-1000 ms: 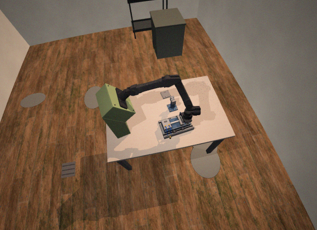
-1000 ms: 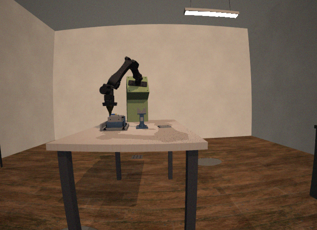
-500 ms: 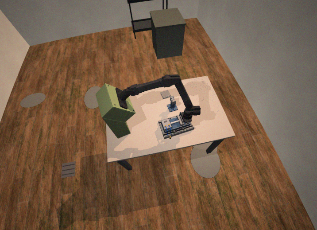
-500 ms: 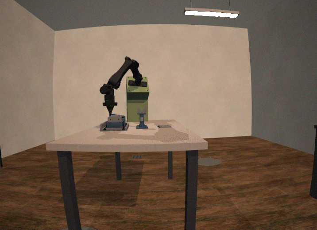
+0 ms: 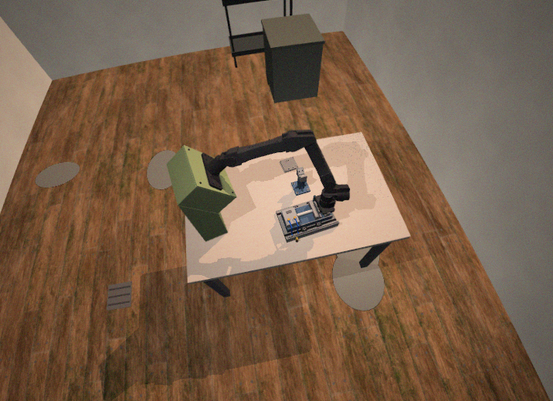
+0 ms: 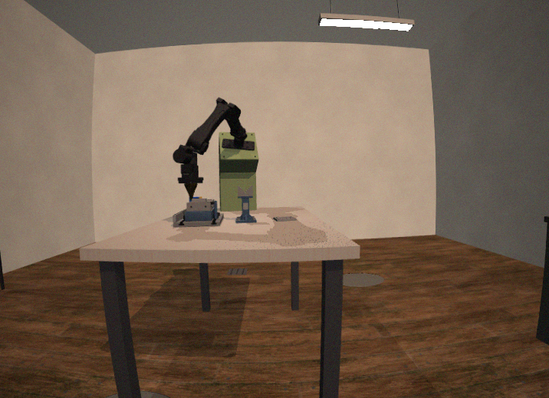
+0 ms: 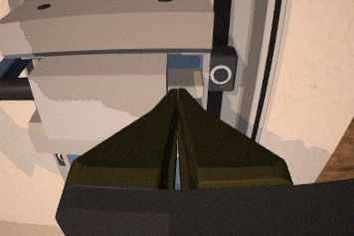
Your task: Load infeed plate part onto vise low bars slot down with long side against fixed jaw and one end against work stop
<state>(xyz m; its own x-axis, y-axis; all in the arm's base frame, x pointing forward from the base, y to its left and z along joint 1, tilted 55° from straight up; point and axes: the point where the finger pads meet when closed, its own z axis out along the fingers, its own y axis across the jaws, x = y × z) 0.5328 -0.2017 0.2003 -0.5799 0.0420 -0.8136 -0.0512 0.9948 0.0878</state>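
Right now my hand is 30 mm to the right of the part and 20 mm above it. From my hand the other things lie so: moving jaw (40 mm behind, 30 mm to the left, 30 mm below); dark work stop rod (80 mm to the left, 20 mm below, 10 mm behind); grey jaw (40 mm to the left, 30 mm below, 30 mm ahead).
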